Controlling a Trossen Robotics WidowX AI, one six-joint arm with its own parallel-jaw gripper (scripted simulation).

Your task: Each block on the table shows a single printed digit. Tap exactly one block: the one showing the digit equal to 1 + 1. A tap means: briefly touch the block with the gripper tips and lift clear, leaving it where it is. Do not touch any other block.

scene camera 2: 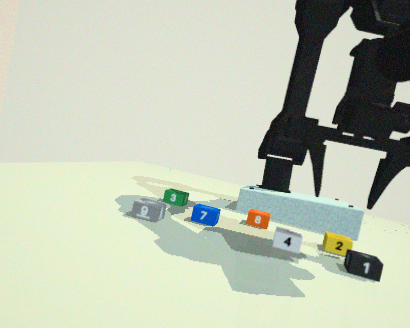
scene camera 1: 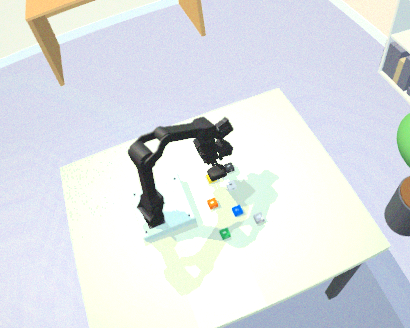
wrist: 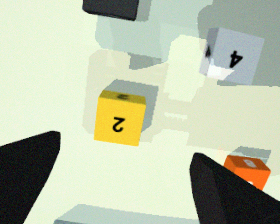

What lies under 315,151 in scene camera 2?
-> My gripper.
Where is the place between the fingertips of my gripper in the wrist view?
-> At 127,151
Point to a black block 1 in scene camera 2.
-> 364,265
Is my gripper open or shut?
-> Open.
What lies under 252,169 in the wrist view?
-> An orange block 8.
